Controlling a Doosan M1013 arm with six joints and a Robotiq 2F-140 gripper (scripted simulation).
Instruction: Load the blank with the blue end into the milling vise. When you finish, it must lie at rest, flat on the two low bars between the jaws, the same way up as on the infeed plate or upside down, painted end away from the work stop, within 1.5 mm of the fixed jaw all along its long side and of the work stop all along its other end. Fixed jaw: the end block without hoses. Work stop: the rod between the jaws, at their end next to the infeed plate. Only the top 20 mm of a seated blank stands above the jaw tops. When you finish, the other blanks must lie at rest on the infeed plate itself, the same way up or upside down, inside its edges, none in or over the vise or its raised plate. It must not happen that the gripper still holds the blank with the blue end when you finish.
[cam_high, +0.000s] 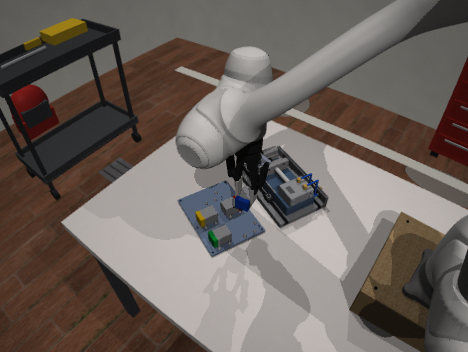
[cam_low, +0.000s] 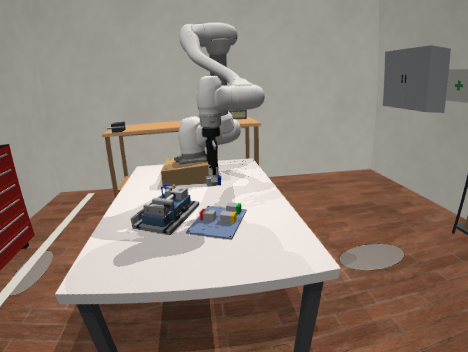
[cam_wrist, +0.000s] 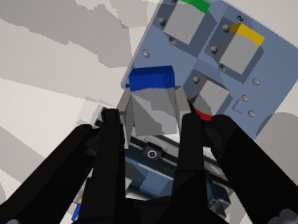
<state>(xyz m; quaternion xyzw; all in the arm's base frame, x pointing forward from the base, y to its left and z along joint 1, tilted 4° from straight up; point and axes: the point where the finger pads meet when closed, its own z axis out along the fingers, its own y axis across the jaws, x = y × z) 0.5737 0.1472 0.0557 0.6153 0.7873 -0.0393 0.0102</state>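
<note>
The blue-ended blank lies 3 cm below my hand. From my hand the other things lie so: red-ended blank: 9 cm ahead, 3 cm to the right, 16 cm below; yellow-ended blank: 11 cm ahead, 6 cm to the left, 16 cm below; green blank: 3 cm ahead, 9 cm to the left, 16 cm below.
</note>
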